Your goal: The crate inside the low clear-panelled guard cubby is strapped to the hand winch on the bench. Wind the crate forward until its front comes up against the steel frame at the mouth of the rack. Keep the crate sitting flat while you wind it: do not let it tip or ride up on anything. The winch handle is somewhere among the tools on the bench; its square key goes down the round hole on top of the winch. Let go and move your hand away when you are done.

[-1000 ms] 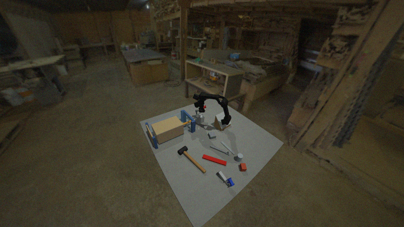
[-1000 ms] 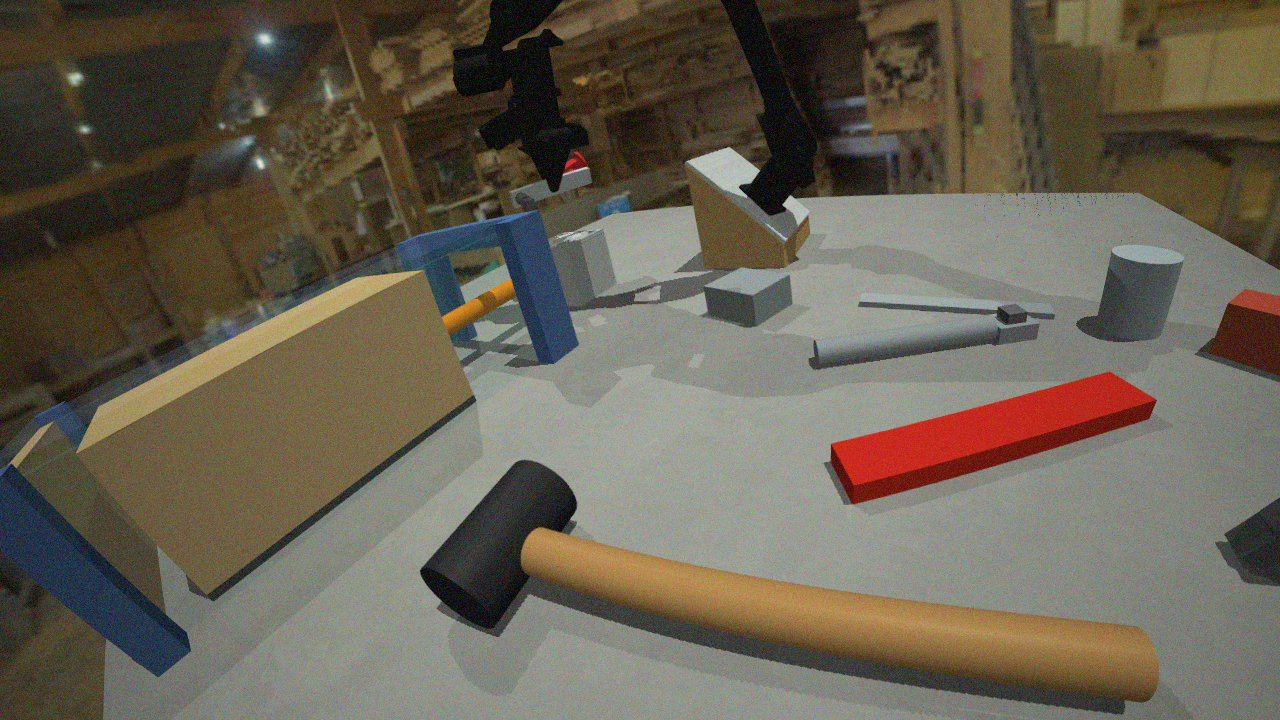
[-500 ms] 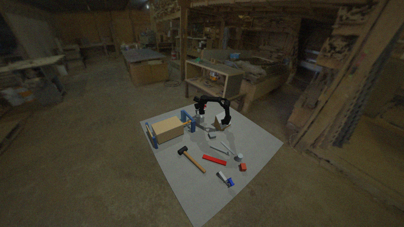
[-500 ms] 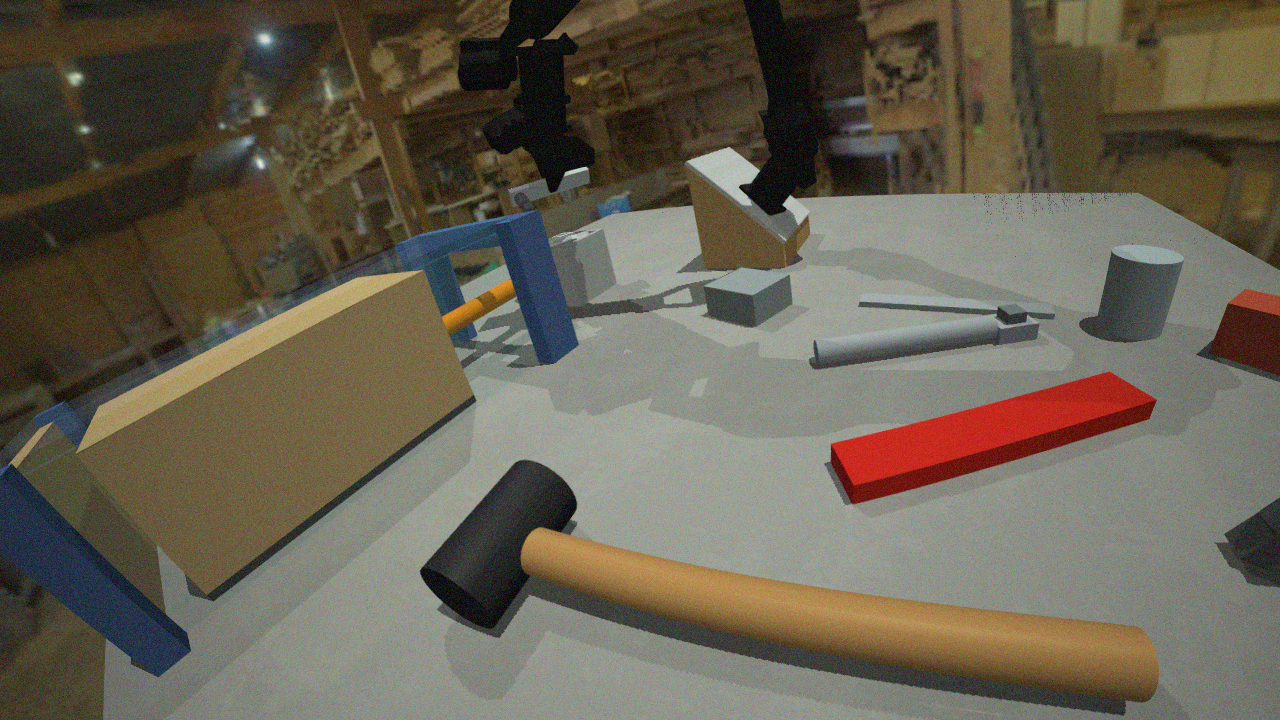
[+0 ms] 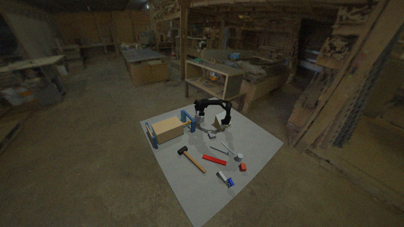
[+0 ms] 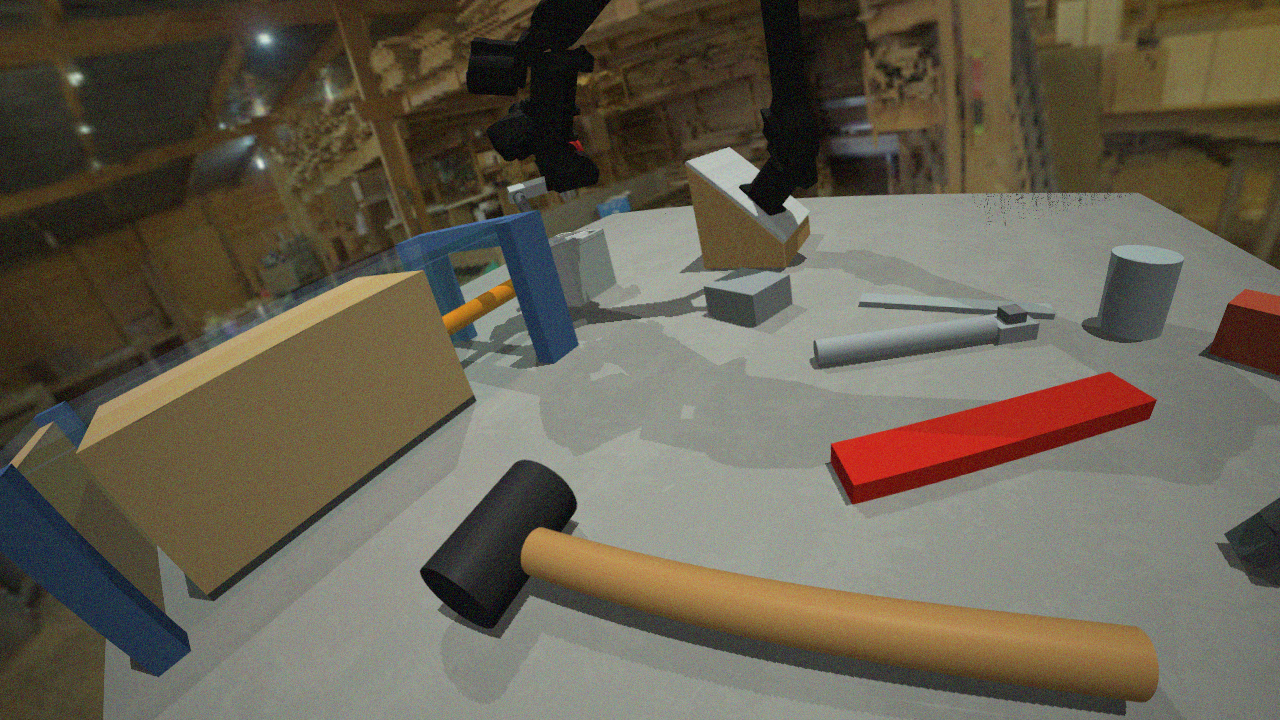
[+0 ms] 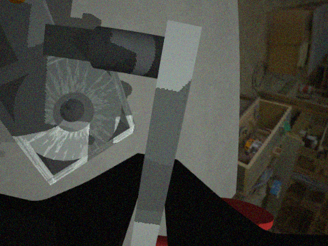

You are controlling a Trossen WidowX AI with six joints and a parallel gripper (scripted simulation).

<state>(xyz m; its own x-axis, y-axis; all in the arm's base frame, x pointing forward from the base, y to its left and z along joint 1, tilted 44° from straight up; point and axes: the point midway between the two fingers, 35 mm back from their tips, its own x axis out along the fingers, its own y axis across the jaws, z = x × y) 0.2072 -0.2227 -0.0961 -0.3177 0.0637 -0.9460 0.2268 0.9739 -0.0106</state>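
Right now the winch is 140 mm below my gripper tip. From my gripper tip the other things lie so: grey block: 20 mm ahead, 310 mm to the left, 150 mm below; then winch handle with red knob: 10 mm behind, 10 mm above; then flat grey strip: 30 mm behind, 530 mm to the left, 170 mm below.
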